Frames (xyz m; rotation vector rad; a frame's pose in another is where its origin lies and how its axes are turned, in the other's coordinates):
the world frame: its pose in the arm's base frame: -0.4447 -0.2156 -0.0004 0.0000 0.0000 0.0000
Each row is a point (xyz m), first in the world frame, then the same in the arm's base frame.
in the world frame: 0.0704 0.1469 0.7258
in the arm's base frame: -0.3743 -0.0687 0.7254
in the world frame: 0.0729 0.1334 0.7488
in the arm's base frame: -0.3718 -0.0822 0.7484
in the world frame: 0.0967 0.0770 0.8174
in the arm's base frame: -0.3480 -0.1386 0.8170
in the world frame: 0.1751 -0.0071 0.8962
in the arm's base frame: -0.2696 -0.2227 0.8958
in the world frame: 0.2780 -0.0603 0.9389
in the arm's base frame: -0.1667 -0.2759 0.9385
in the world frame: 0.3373 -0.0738 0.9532
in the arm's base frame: -0.1074 -0.2894 0.9528
